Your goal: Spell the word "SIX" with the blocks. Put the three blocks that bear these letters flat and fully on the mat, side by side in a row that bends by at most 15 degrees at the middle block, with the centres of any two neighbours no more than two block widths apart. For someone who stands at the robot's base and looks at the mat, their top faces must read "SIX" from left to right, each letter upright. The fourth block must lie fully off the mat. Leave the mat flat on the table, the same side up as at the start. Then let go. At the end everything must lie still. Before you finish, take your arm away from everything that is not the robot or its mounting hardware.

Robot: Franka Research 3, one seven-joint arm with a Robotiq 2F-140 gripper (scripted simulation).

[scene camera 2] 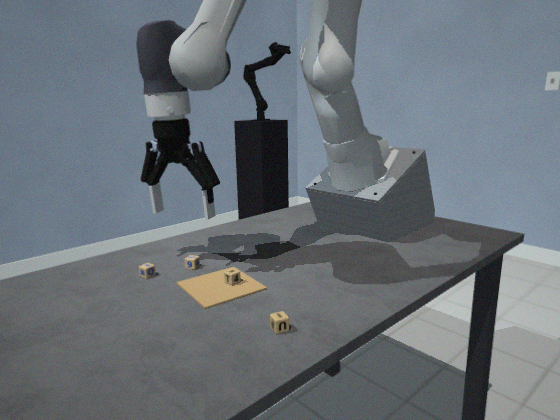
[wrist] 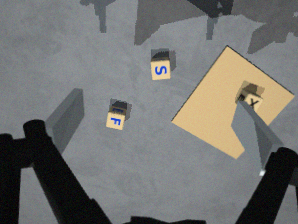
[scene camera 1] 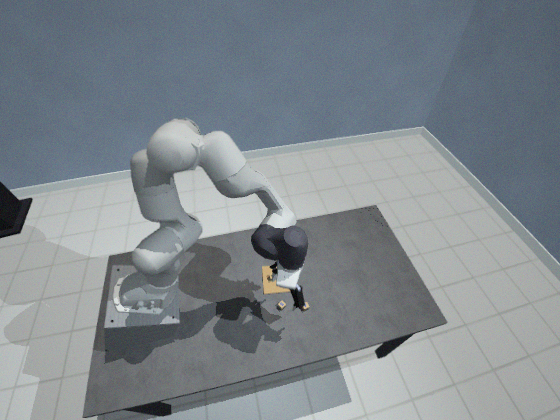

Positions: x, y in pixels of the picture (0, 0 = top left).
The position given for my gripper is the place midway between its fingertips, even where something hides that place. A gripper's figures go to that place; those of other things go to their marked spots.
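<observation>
A tan mat [scene camera 2: 209, 290] is 0.88 m from the lens. My own gripper [scene camera 2: 183, 214], I see, is at a distance of 0.97 m from the lens.
</observation>
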